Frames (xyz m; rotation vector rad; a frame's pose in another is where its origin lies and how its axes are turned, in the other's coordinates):
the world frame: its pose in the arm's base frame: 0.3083 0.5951 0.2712 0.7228 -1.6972 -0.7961
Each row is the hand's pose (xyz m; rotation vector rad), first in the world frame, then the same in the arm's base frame.
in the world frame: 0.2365 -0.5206 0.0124 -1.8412 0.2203 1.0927
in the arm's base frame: 0.2781 0.1016 -0.0162 -1.2226 -0.3880 -0.9555
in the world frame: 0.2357 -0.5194 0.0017 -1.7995 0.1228 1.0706
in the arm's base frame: 0.2886 0.1013 -0.0136 -1.2270 -0.4807 -0.9981
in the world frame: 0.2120 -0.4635 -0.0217 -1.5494 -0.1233 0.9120
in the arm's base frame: 0.3128 0.1496 0.0227 -1.0844 -0.8384 -1.1248
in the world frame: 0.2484 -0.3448 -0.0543 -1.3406 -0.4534 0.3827
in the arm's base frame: 0.3268 0.1861 0.1449 -0.7181 -1.1856 -1.5845
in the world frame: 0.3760 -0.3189 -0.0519 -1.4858 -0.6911 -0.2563
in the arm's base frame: 0.2919 0.1008 0.2369 -0.4522 -1.0345 -2.2532
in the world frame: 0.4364 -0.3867 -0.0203 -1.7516 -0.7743 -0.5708
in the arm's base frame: 0.2518 0.0176 0.2101 -0.4718 -0.6733 -2.6096
